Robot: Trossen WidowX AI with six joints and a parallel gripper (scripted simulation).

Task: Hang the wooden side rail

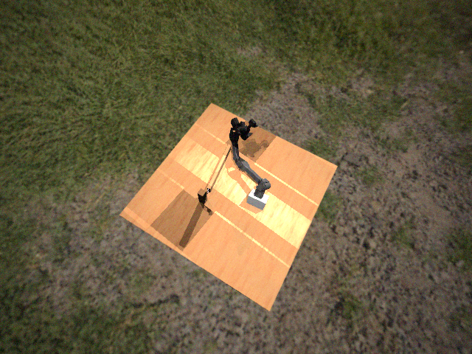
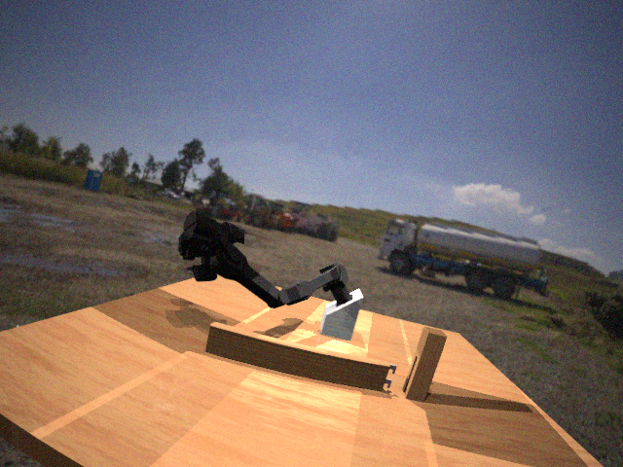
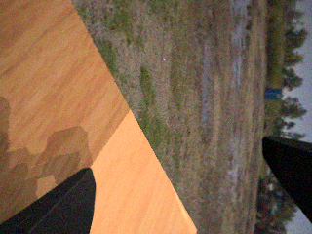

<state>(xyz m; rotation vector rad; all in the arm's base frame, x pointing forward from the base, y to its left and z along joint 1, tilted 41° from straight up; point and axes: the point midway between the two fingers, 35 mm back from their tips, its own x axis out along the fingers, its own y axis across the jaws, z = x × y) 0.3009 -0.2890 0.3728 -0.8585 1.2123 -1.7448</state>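
My gripper tip is 9 cm short of the headboard post, 70 cm to the right of it and 10 cm above it.
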